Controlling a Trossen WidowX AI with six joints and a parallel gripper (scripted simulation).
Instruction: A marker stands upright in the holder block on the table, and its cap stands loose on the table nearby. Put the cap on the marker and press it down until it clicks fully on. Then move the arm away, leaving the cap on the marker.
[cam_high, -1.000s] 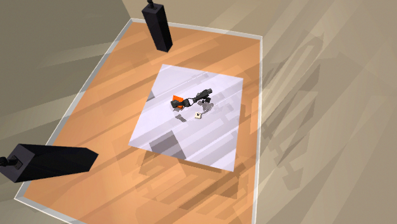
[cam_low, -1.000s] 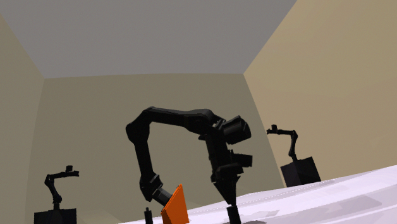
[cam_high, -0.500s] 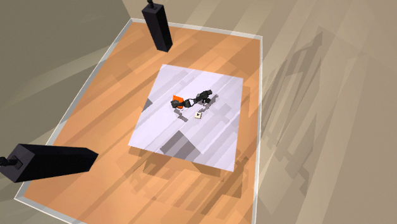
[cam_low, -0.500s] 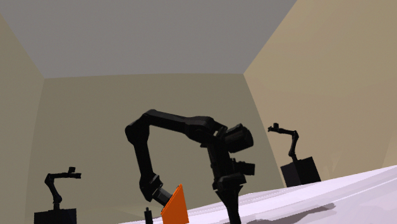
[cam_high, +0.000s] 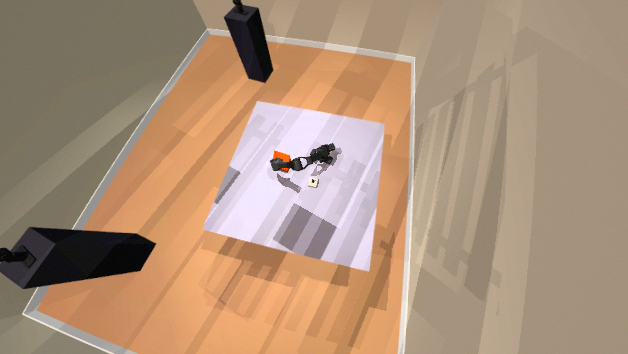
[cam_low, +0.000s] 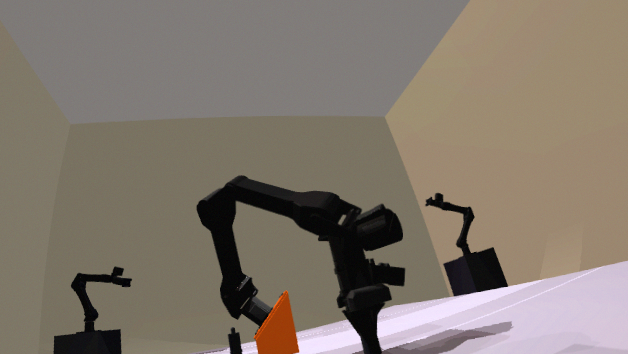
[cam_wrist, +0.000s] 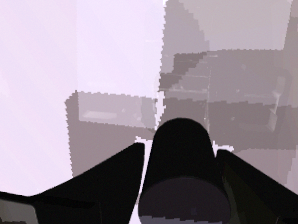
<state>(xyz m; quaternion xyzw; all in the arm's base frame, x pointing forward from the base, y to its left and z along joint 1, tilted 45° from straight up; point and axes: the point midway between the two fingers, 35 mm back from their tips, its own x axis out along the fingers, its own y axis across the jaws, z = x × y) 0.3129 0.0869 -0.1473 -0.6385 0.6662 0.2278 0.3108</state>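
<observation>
The pale holder block is 1 cm ahead of my gripper tip, 22 cm to the right of it and 1 cm above it. From my gripper tip the other things lie so: dark cap (1 cm above).
</observation>
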